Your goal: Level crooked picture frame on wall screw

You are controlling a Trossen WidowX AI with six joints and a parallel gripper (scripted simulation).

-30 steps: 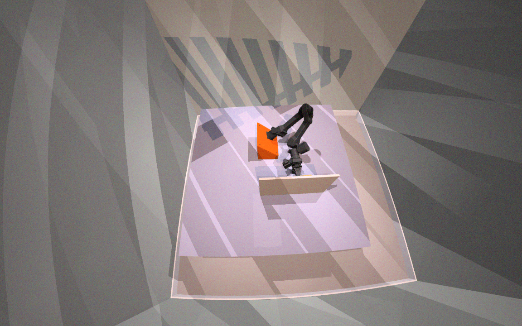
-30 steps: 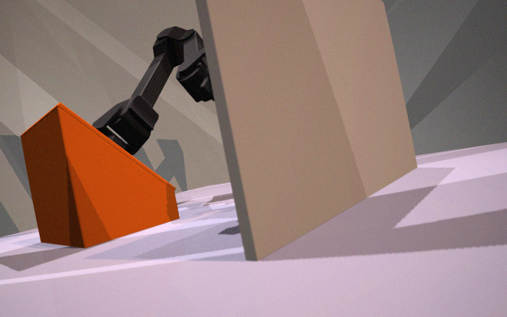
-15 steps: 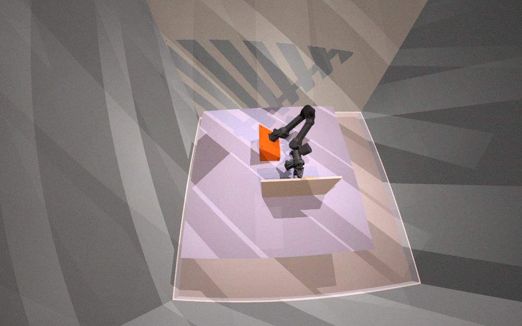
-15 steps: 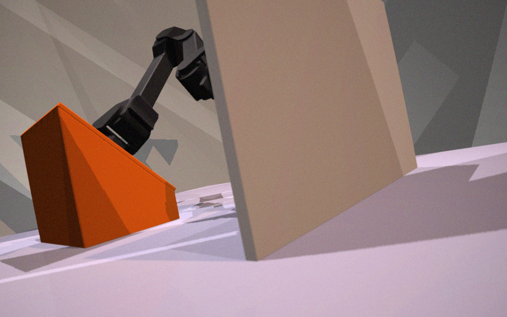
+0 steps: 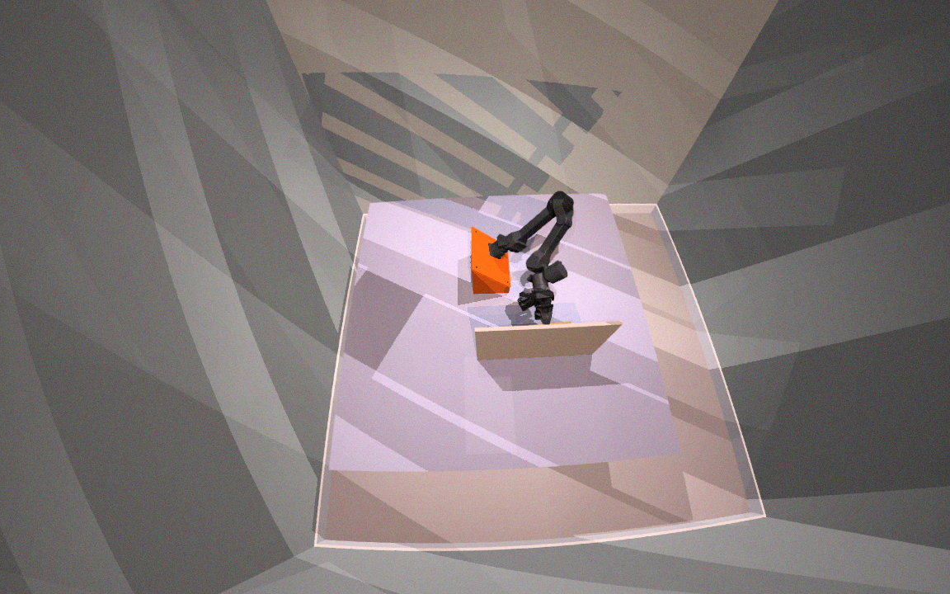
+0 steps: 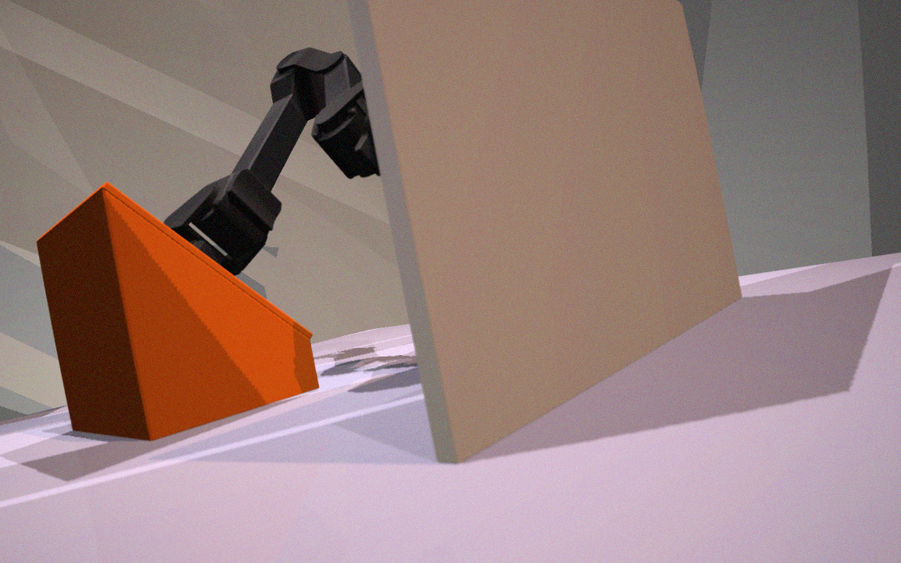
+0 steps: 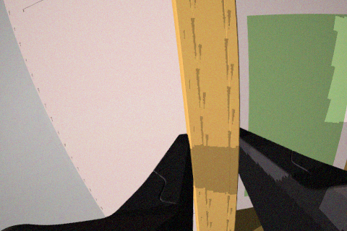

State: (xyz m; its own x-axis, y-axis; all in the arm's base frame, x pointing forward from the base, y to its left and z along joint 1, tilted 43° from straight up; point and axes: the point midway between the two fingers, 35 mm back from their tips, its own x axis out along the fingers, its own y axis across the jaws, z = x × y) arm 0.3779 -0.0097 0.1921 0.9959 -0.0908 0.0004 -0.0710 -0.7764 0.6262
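Now: gripper tip 1 cm to the right of the picture frame and 5 cm above it. Also, from my gripper tip: pale wall board: 2 cm ahead, 1 cm to the right, 7 cm below.
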